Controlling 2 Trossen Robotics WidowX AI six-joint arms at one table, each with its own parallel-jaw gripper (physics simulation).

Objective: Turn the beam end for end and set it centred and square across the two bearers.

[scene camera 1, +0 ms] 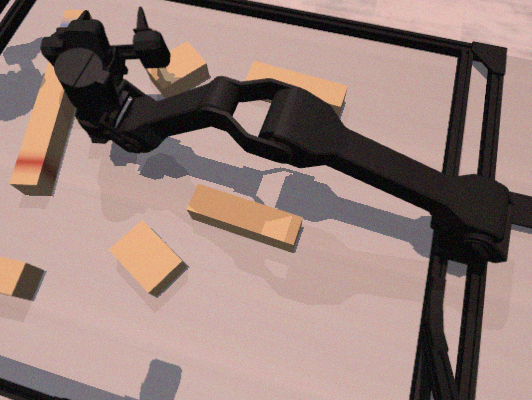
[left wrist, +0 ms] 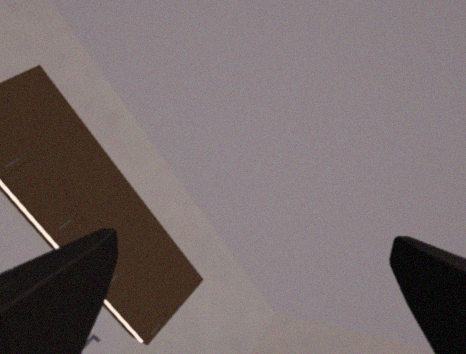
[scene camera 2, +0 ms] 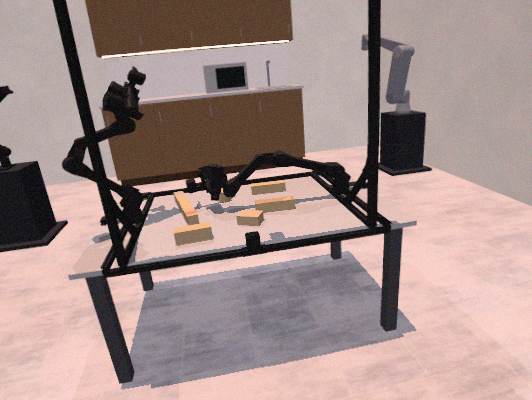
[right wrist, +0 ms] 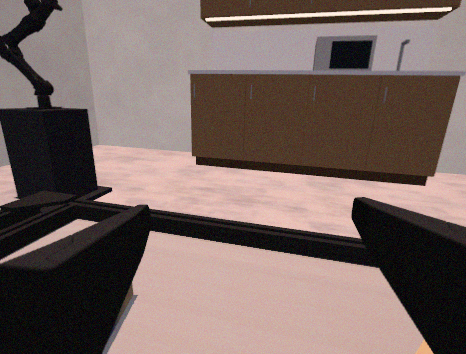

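Seen in the pictures: left gripper, fingertip midpoint: (left wrist: 257,246); right gripper, fingertip midpoint: (scene camera 1: 114,10) (right wrist: 251,210); left arm's base, link origin: (scene camera 2: 133,220); right arm's base, link origin: (scene camera 1: 462,241) (scene camera 2: 341,191).
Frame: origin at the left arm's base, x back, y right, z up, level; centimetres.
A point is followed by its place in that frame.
Observation:
The long wooden beam (scene camera 1: 42,125) @[x -23.2, y -0.8, z 2.5 cm] (scene camera 2: 186,206) @[x -22.4, y -1.9, z 2.5 cm] lies flat on the table at the left in both scene views. It has a red band near its front end and a bluish mark near its back end, partly covered by my right gripper. Two parallel oblong blocks, one nearer (scene camera 1: 242,214) @[x -59.5, y 5.3, z 2.5 cm] (scene camera 2: 275,203) @[x -59.5, y 7.3, z 1.6 cm] and one farther (scene camera 1: 305,82) @[x -62.7, y -20.0, z 2.5 cm] (scene camera 2: 268,188) @[x -60.9, y -17.2, z 0.5 cm], look like the bearers; I cannot be sure. They stand apart from the beam. My right gripper (scene camera 1: 113,14) @[x -30.1, y -20.6, z 9.7 cm] (right wrist: 251,210) @[x -30.1, y -20.6, z 9.7 cm] is open and empty, above the table beside the beam's back end. My left gripper (left wrist: 257,246) @[x -7.0, y -17.7, z 58.1 cm] is open and empty, raised high at the left in scene camera 2.
Other blocks stand around: a squat one (scene camera 1: 147,257) @[x -48.1, y 15.0, z 1.9 cm] (scene camera 2: 249,217) @[x -47.1, y 18.0, z 1.5 cm] in front, another (scene camera 1: 186,62) @[x -41.5, y -19.3, z 1.9 cm] (scene camera 2: 223,196) @[x -38.8, y -13.5, z 0.8 cm] near my right gripper, and an oblong one (scene camera 1: 12,277) @[x -31.4, y 23.0, z 3.1 cm] (scene camera 2: 193,234) @[x -25.8, y 25.6, z 1.3 cm] at the front left. A black frame (scene camera 1: 325,25) @[x -62.7, y -36.0, z -0.5 cm] (scene camera 2: 310,245) @[x -65.2, y 38.1, z -3.8 cm] edges the table. My right arm spans over the farther oblong block.

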